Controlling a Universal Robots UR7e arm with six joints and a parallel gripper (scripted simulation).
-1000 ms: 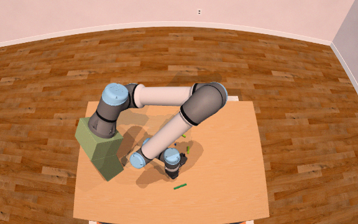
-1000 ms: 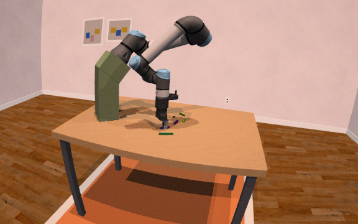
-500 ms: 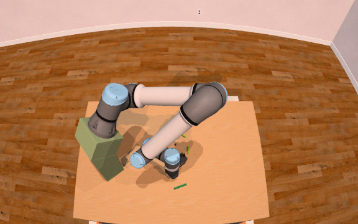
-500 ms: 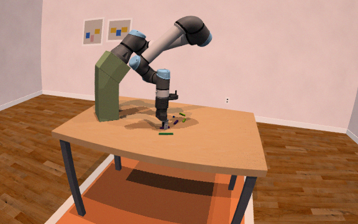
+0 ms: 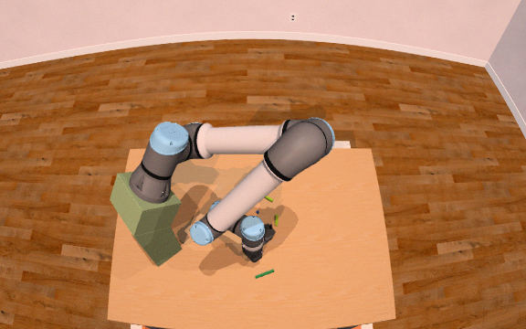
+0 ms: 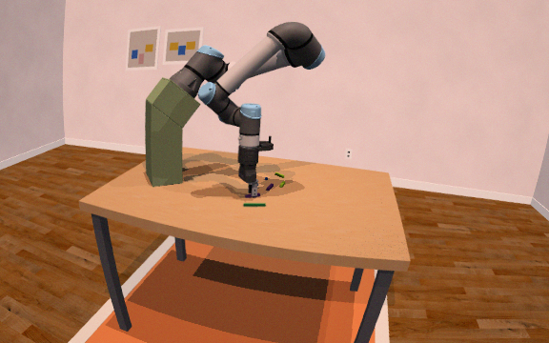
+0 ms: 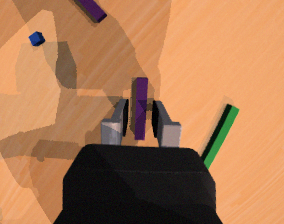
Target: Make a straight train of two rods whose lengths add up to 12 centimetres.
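Right now my hand is 10 mm past the small blue rod, 120 mm to the right of it and 20 mm above it. Round my hand: green rod: 30 mm ahead, 80 mm to the right, 20 mm below.
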